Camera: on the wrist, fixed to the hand. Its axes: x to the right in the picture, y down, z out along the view.
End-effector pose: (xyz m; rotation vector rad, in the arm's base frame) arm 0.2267 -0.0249 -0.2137 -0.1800 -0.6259 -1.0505
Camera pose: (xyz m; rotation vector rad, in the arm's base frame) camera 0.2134 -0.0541 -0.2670 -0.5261 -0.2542 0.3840
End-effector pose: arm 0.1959 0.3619 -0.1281 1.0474 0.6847 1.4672
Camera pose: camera 0.1656 0.3631 -0.1825 -1.5510 0.2546 -2.6934
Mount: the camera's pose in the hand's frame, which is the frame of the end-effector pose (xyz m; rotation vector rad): -0.0125 -0.0340 -0.0506 -0.0314 0.0690 1.4990
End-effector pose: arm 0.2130 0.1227 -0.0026 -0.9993 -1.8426 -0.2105
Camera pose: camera 0.2253 0.0667 0.0216 -2.0466 -0.6422 0.6204
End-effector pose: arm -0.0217 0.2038 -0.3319 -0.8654 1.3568 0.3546
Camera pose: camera -0.0367 0.1486 -0.3074 0.2958 1.8606 1.4782
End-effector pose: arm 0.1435 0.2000 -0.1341 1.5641 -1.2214 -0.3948
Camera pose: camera 0.1935 0.2342 -0.1482 0.3069 -1.9169 0.6063
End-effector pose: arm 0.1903 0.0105 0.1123 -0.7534 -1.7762 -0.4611
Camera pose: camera 0.2046 -0.0497 0.1189 -1.7615 -0.7373 0.4960
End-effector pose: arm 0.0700 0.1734 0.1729 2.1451 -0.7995 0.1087
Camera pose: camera 0.0892 0.2323 0.1789 1.0648 -2.1323 0.8907
